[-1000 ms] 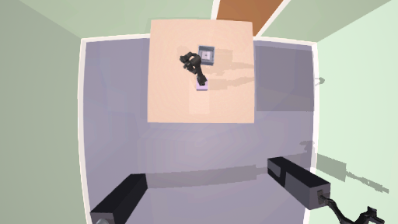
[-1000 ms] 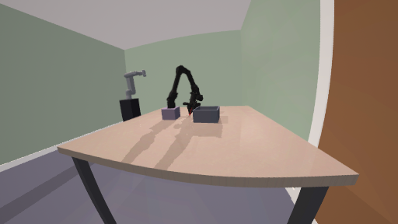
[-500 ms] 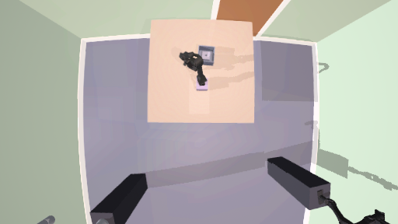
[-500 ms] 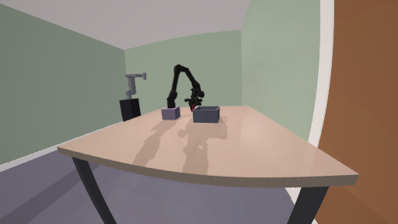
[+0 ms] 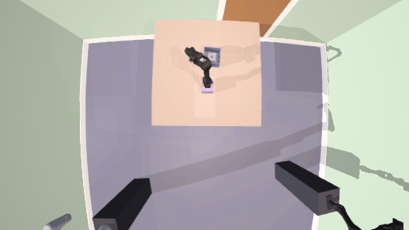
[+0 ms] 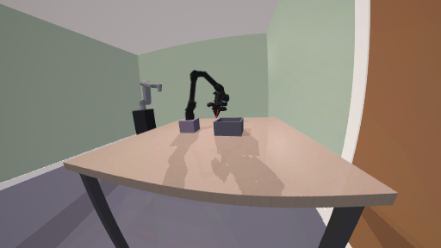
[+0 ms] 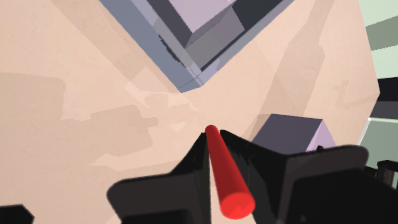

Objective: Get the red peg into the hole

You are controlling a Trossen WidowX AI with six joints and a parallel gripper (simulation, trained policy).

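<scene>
Right now the plate is 14 cm to the right of my gripper tip, 11 cm ahead of it and 6 cm below it. From my gripper tip the other things lie so: red peg: 2 cm above, 1 cm to the left; then grey box: 14 cm to the right, 11 cm ahead, 8 cm below.
</scene>
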